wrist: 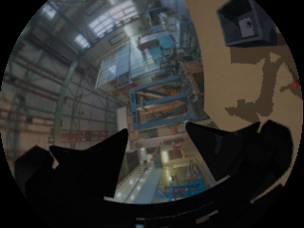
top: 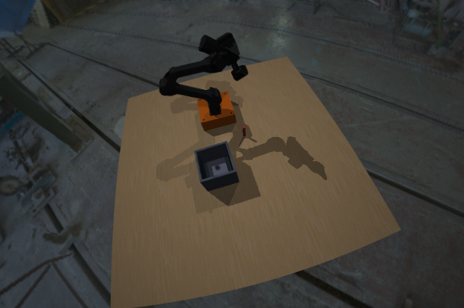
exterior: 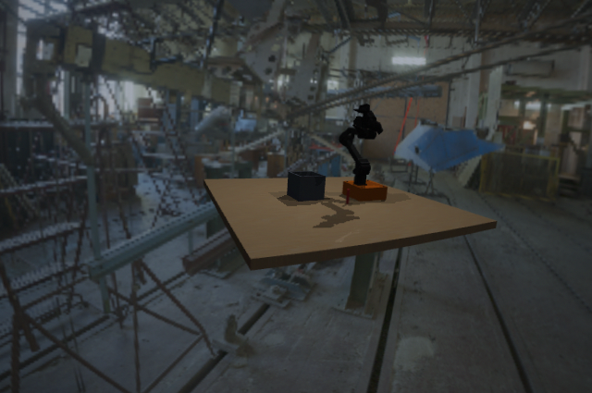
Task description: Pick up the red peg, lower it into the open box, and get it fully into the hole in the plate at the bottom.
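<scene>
Now: gripper tip 20 mm past the red peg, 20 mm to the left of it and 430 mm above it. From my gripper tip the other things lie so: grey plate: 180 mm ahead, 180 mm to the right, 430 mm below.
</scene>
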